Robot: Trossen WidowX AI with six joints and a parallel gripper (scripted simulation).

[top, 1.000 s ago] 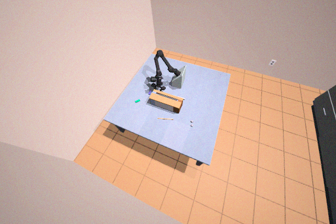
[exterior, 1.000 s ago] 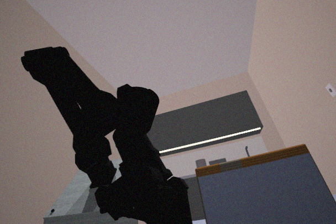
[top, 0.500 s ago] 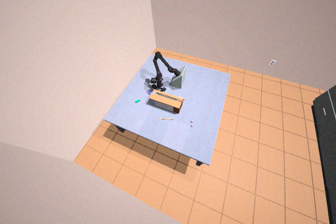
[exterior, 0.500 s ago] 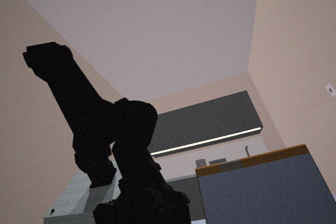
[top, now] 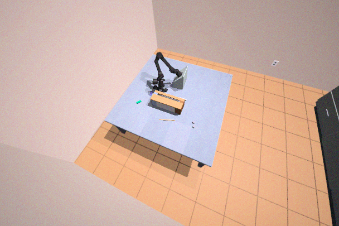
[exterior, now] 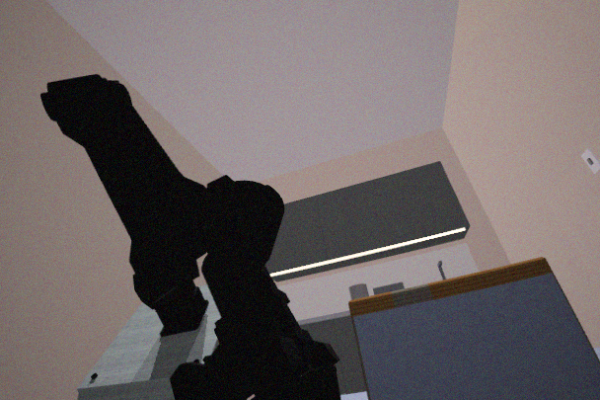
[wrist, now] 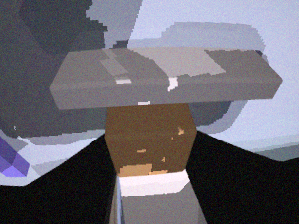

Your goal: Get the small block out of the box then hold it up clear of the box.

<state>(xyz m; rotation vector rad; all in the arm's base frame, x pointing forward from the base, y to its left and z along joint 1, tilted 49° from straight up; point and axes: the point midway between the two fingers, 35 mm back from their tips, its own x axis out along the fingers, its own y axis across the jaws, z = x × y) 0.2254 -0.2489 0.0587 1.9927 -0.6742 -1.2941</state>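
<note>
Now: the purple block 1 cm ahead of my gripper tip, 12 cm to the right of it and 1 cm below it. Round my gripper tip: brown block: 1 cm behind, 1 cm above; then clear-fronted box: 8 cm ahead, 15 cm to the left, 5 cm above; then green piece: 18 cm ahead, 22 cm to the right, 1 cm below.
</note>
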